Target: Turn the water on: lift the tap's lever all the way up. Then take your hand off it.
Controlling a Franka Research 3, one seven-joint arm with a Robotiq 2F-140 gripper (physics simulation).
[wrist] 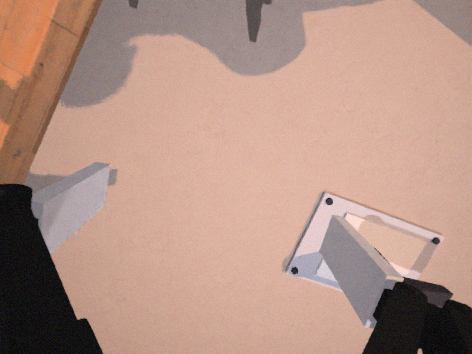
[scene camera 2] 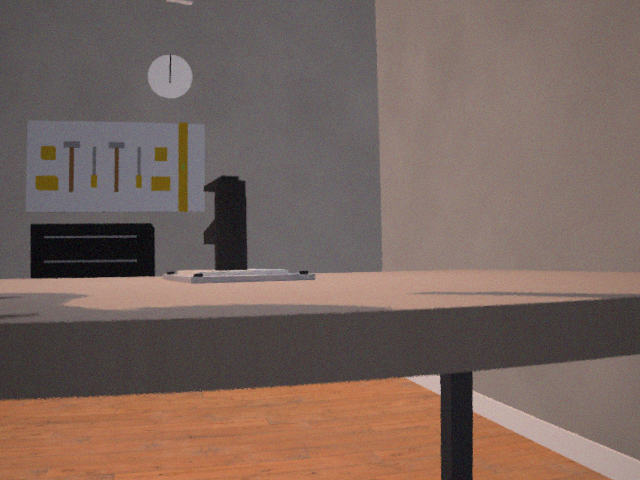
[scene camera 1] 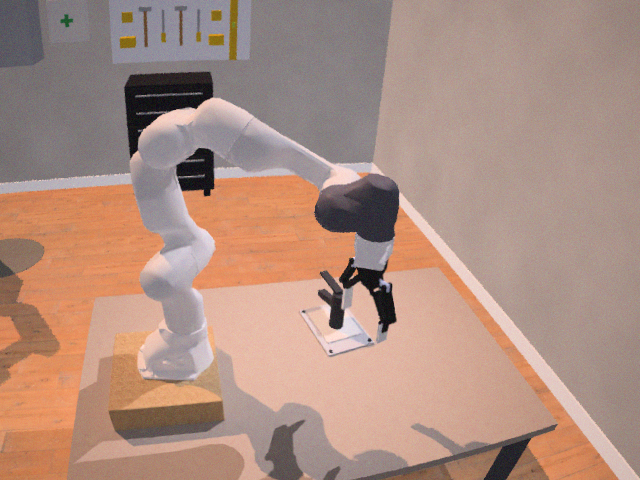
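Observation:
The tap's dark post (scene camera 1: 336, 313) (scene camera 2: 231, 227) stands upright on a white base plate (scene camera 1: 336, 350) (scene camera 2: 258, 278) (wrist: 316, 232). The lever (scene camera 1: 329, 282) (scene camera 2: 219, 182) is the upper bar at the post's top. It looks close to level, roughly in line with the shorter spout (scene camera 1: 324, 296) (scene camera 2: 209, 235) below it; its exact tilt is hard to tell. My gripper (scene camera 1: 364, 316) (wrist: 220, 210) is wide open and empty. One fingertip is close beside the post, below the lever's height; whether they touch is unclear. In the wrist view this finger hides most of the tap.
The tap stands on a table (scene camera 1: 439, 361) (scene camera 2: 465, 289) (wrist: 200, 150). My arm's base is on a wooden block (scene camera 1: 165, 413) left of the tap. A black drawer cabinet (scene camera 1: 170, 82) (scene camera 2: 93, 248) stands by the far wall, beyond the table. A wall rises at the right.

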